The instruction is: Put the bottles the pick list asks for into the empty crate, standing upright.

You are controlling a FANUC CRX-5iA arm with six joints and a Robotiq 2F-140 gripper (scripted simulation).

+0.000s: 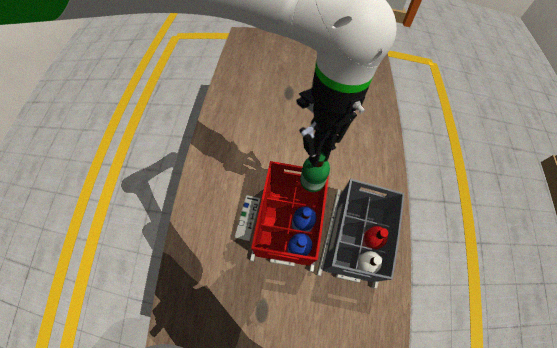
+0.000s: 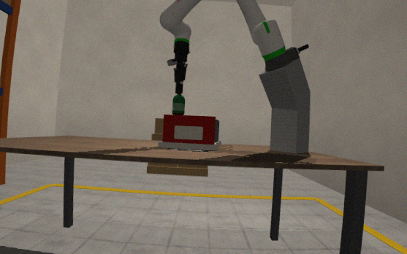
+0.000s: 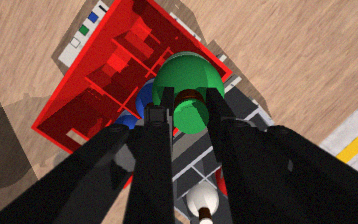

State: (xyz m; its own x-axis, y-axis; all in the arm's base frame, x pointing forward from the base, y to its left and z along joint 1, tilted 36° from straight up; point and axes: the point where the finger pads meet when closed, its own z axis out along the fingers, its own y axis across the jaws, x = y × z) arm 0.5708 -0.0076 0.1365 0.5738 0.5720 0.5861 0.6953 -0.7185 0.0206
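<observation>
My hand is 8 cm above the green-label bottle. The rest, counted from my hand: grey crate (27 cm below, 22 cm to the right, 7 cm behind); then red crate (27 cm below, 10 cm behind, 2 cm to the left); then blue-label bottle (26 cm below, 9 cm behind, 2 cm to the right).
</observation>
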